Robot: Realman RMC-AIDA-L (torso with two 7-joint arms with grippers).
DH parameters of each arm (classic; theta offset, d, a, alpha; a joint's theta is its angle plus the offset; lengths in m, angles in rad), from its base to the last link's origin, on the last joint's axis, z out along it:
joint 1: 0 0.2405 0 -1.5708
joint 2: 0 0 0 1.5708
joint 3: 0 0.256 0 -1.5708
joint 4: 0 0 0 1.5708
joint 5: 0 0.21 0 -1.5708
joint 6: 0 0 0 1.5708
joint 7: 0 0.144 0 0
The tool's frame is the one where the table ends.
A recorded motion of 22 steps. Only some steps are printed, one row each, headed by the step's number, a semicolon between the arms.
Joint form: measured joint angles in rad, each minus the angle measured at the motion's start. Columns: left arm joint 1, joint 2, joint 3, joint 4, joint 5, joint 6, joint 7; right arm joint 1, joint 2, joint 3, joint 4, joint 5, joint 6, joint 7.
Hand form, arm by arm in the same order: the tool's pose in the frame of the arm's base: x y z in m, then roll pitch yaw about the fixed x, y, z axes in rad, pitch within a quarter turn. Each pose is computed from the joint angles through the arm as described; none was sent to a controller.
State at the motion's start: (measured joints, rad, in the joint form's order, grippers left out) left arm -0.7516 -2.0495 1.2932 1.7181 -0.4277 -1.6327 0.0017; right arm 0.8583 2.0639 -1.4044 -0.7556 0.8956 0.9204 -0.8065
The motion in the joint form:
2: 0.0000 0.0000 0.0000 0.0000 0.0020 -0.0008 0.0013; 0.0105 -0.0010 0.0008 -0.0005 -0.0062 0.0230 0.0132
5: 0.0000 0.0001 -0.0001 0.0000 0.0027 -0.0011 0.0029; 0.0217 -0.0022 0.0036 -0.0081 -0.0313 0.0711 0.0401
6: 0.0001 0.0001 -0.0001 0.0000 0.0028 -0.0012 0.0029; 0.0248 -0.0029 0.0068 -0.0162 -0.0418 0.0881 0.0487
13: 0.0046 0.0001 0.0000 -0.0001 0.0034 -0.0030 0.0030; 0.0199 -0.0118 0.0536 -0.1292 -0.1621 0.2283 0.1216
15: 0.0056 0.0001 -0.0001 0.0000 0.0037 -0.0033 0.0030; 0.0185 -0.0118 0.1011 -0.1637 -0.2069 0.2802 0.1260
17: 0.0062 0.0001 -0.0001 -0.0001 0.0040 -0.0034 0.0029; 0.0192 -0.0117 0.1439 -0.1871 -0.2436 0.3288 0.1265
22: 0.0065 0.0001 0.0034 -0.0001 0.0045 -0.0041 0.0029; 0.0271 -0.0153 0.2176 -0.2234 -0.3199 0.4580 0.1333
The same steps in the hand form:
2: -0.0775 0.3816 0.0789 -2.4648 -0.2627 0.8523; 0.1532 0.4315 -0.0624 -2.7225 0.1002 -0.5908
5: -0.0776 0.3817 0.0790 -2.4637 -0.2616 0.8513; 0.1509 0.4284 -0.0623 -2.7411 0.0663 -0.6052
6: -0.0776 0.3817 0.0790 -2.4637 -0.2616 0.8515; 0.1492 0.4279 -0.0612 -2.7445 0.0569 -0.6063
13: -0.0796 0.3811 0.0790 -2.4634 -0.2600 0.8571; 0.1435 0.4266 -0.0396 -2.7211 -0.0073 -0.6182
15: -0.0800 0.3811 0.0790 -2.4631 -0.2599 0.8583; 0.1438 0.4275 -0.0286 -2.7092 -0.0161 -0.6277
17: -0.0803 0.3810 0.0790 -2.4629 -0.2598 0.8591; 0.1452 0.4274 -0.0195 -2.7032 -0.0273 -0.6414
22: -0.0803 0.3807 0.0783 -2.4624 -0.2562 0.8583; 0.1509 0.4219 -0.0032 -2.7057 -0.0850 -0.6891

